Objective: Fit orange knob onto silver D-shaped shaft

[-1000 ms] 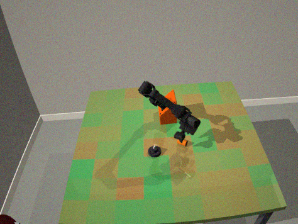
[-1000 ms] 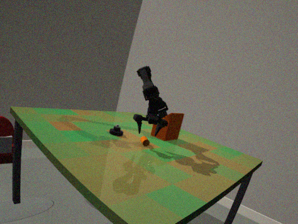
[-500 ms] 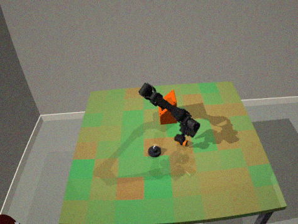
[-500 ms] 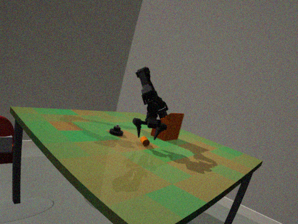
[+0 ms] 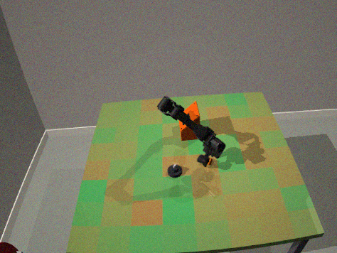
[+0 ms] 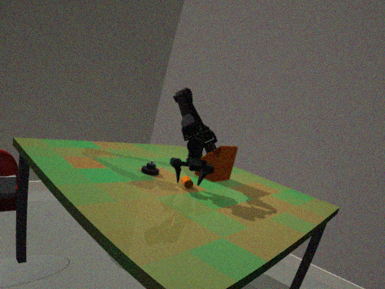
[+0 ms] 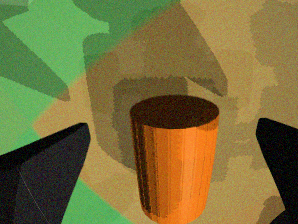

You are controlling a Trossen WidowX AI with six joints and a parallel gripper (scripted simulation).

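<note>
Now: gripper tip right at the orange knob. Also, from my gripper tip: round pedestal: 3 cm ahead, 20 cm to the right, 1 cm above.
</note>
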